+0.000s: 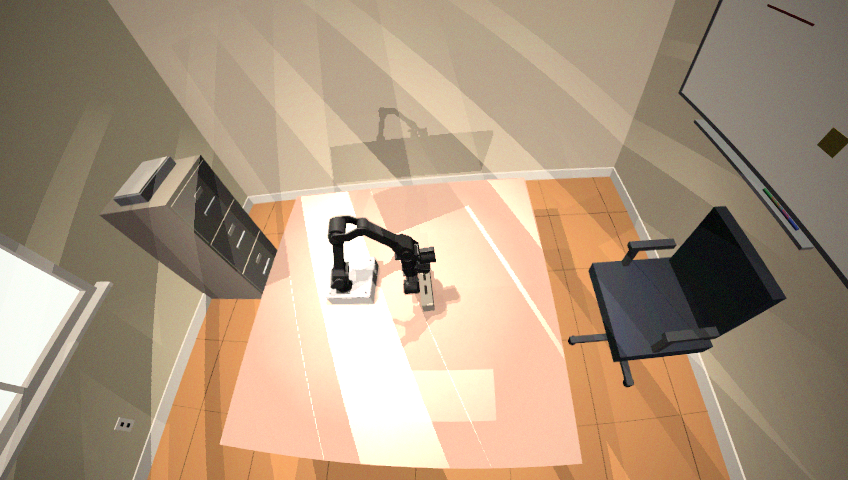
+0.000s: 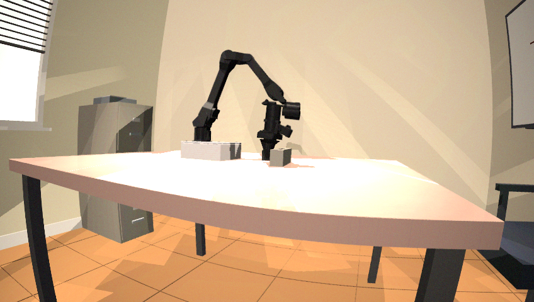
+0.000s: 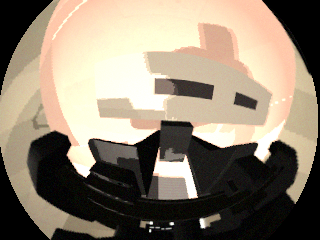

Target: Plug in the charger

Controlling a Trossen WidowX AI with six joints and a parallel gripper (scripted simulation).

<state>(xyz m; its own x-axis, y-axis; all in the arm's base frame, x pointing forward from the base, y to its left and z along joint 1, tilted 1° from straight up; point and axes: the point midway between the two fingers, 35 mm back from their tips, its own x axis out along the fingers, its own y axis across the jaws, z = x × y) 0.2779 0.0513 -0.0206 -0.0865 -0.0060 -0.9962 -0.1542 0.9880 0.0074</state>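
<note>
Right now my gripper tip is 20 mm short of the two-prong charger and 10 mm below it.
</note>
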